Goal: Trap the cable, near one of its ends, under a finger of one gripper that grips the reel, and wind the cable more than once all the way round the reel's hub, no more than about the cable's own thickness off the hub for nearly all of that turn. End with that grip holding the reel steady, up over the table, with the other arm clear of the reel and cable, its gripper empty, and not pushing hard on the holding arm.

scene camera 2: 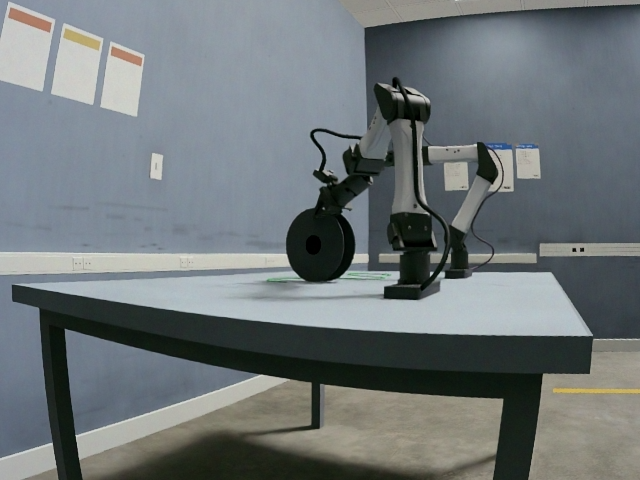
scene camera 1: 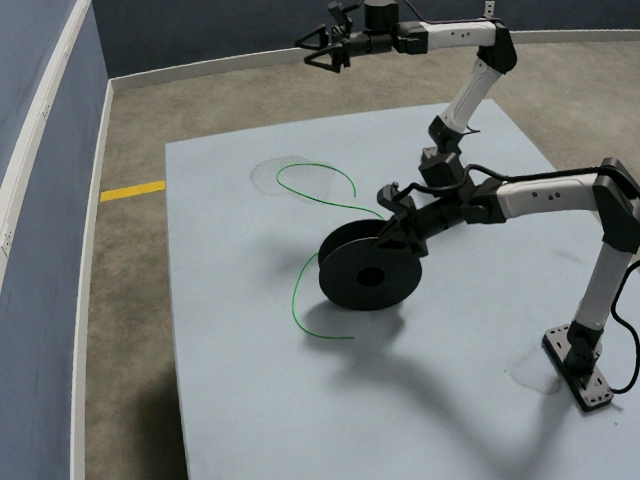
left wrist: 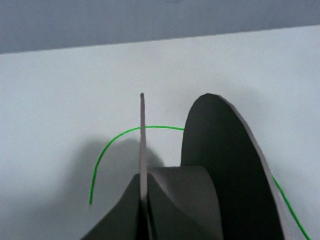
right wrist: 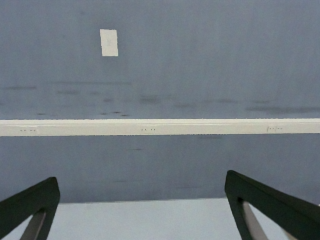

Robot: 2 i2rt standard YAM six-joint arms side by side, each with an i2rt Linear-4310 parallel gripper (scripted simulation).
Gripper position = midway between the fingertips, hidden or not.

Observation:
In view: my left gripper (scene camera 1: 370,248), my right gripper (scene camera 1: 299,52) and a black reel (scene camera 1: 352,276).
The black reel shows as well in scene camera 2 (scene camera 2: 316,249) and in the left wrist view (left wrist: 224,178). My left gripper also shows in scene camera 2 (scene camera 2: 313,217) and in the left wrist view (left wrist: 143,183). My right gripper shows as well in the right wrist view (right wrist: 145,182). The right wrist view misses the black reel: it is out of frame.

